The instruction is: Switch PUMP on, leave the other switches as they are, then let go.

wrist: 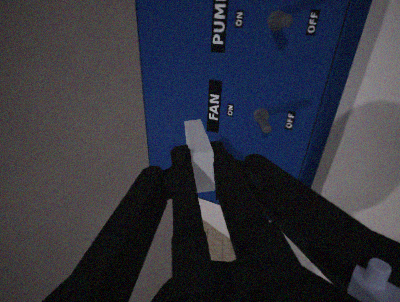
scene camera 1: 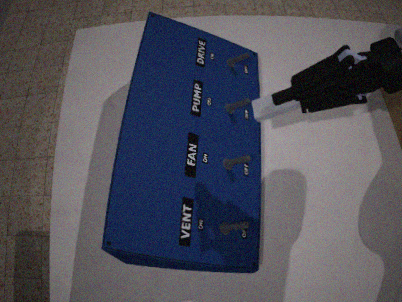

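The blue switch panel carries the levers DRIVE, PUMP, FAN and VENT. In the scene view all of them lean right, to their OFF labels. The PUMP label is black with white letters. My gripper is shut and empty, its pale fingertips together. In the scene view the tips show at the panel's right edge, close beside the PUMP lever's OFF-side end. Whether they touch it I cannot tell.
The panel rests on a white table and rises between the DRIVE and FAN levers, the neighbours on either side of PUMP. The arm reaches in from the right in the scene view. Shadows fall on the panel near VENT and on the table. Tiled floor lies beyond the table.
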